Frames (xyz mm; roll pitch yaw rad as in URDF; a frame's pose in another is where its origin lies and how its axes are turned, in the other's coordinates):
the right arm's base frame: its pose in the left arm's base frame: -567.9 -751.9 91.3 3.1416 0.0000 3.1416
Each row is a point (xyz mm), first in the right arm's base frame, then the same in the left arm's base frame.
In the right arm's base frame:
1: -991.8 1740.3 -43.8
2: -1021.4 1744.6 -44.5
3: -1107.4 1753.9 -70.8
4: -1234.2 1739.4 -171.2
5: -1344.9 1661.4 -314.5
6: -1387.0 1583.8 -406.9
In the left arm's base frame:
1: 423.9 988.4 135.1
2: 453.5 992.7 135.8
3: 539.5 1002.0 162.1
4: 666.3 987.5 262.5
5: 777.0 909.5 405.8
6: 819.1 831.9 498.2

